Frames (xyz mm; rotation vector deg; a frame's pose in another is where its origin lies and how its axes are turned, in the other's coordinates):
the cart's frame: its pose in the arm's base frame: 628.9 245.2 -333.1 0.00 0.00 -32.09
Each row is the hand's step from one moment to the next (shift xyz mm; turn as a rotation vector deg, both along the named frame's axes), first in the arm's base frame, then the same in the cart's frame.
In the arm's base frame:
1: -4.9 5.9 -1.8 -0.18 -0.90 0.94
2: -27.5 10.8 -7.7 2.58 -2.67 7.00
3: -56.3 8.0 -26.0 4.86 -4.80 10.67
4: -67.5 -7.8 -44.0 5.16 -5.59 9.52
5: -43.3 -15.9 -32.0 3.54 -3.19 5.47
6: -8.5 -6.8 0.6 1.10 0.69 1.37
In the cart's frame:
1: -7.3 2.4 -1.8 0.33 -0.86 0.94
2: -29.0 -5.5 -7.7 3.60 -0.89 7.00
3: -51.9 -23.1 -26.0 6.67 -1.48 10.67
4: -53.0 -42.5 -44.0 7.34 -1.99 9.52
5: -28.2 -36.5 -32.0 4.69 -0.82 5.47
6: -3.6 -10.3 0.6 0.57 1.17 1.37

